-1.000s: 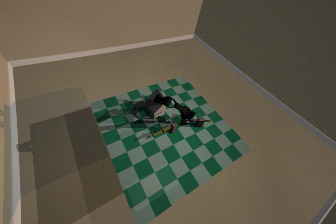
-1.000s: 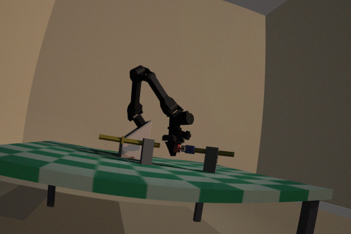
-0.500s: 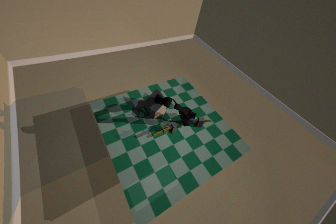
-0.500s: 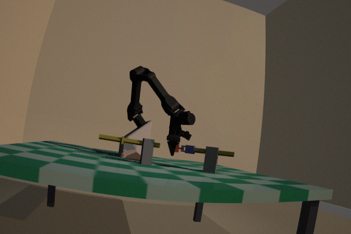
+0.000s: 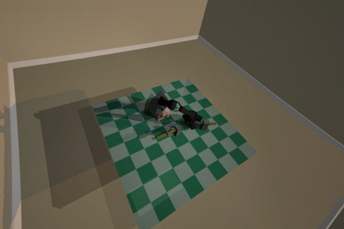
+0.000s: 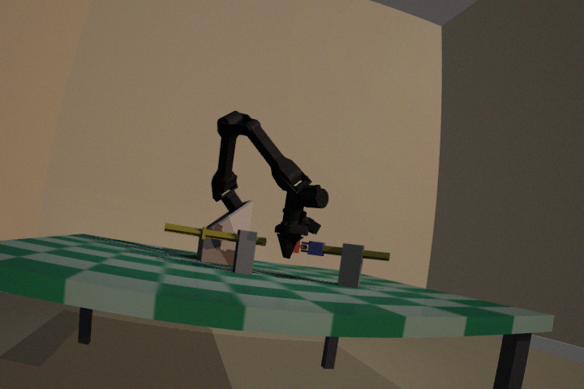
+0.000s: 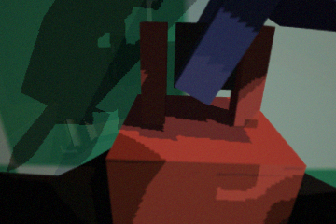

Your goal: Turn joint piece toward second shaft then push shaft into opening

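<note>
My gripper tip is now 20 mm to the right of the red joint piece and 40 mm below it.
</note>
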